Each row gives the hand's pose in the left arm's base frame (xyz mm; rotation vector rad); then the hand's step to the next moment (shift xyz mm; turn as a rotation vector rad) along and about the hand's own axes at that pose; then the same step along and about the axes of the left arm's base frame.
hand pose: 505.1 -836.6 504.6 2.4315 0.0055 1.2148
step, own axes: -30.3 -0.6 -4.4 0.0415 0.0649 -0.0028
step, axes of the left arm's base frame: -22.0 -3.5 -21.0 0.0118 -0.0504 0.0571
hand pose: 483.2 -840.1 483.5 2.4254 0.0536 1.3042
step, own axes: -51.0 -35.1 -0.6 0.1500 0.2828 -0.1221
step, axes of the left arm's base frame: -24.3 21.9 -52.6 -0.0551 -0.1914 0.2788
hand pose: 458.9 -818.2 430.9 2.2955 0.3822 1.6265
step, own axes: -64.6 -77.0 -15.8 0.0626 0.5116 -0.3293
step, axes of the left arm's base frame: -39.1 47.4 -81.1 -0.2696 -0.4166 0.3576
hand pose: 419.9 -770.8 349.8 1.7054 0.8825 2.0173
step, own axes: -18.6 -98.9 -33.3 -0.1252 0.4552 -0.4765
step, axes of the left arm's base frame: -40.5 54.1 -81.7 -0.3797 -0.5268 0.1682
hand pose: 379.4 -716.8 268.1 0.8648 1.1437 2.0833
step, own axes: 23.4 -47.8 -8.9 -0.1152 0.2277 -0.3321
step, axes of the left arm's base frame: -11.8 34.7 -39.6 -0.2305 -0.3482 0.0319
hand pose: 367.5 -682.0 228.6 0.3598 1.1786 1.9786
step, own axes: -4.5 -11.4 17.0 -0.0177 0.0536 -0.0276
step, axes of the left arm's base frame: 18.4 10.0 0.1 -0.0306 -0.0439 0.0328
